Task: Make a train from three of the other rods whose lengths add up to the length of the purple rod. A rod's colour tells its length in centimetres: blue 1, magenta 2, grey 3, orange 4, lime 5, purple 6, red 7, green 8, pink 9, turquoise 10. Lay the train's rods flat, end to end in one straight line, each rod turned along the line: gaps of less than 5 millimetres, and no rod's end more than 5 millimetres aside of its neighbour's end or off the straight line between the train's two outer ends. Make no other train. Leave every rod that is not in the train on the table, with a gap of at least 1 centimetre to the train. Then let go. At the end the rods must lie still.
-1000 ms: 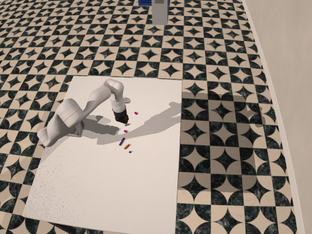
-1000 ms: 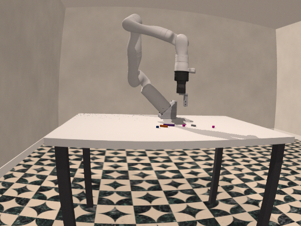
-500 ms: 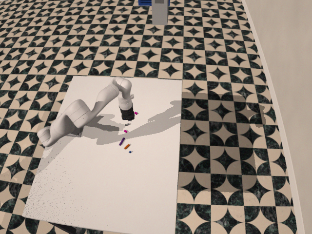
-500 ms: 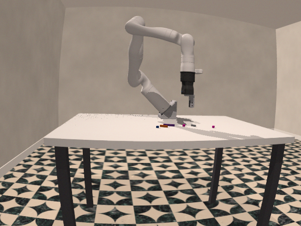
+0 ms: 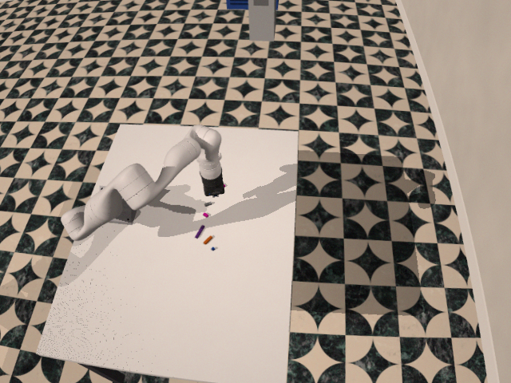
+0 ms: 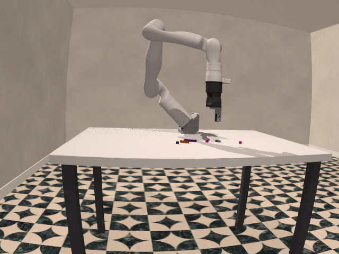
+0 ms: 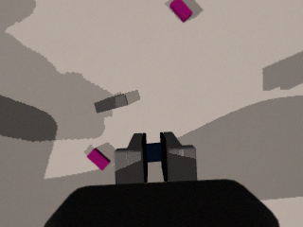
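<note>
The grey rod is 11 cm below my hand, 5 cm behind it and 1 cm to the left of it. From my hand the other things lie so: purple rod (12 cm to the right, 11 cm below, 4 cm behind); orange rod (15 cm to the right, 11 cm below).
</note>
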